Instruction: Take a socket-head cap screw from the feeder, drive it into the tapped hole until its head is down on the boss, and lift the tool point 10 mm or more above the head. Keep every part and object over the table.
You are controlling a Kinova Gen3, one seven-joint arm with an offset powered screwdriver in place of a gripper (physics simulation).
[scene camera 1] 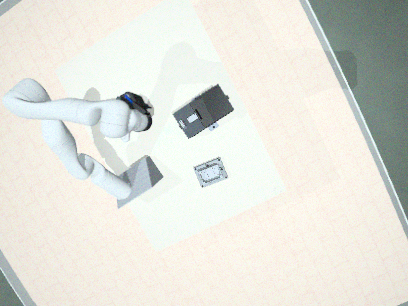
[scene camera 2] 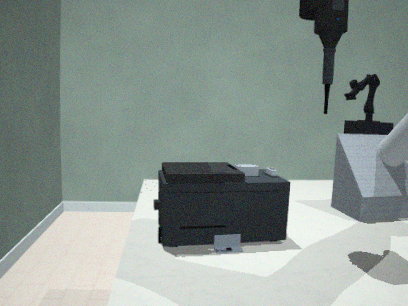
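Note:
A screw feeder (scene camera 2: pixel 261 215) can be seen in the robot's scene.

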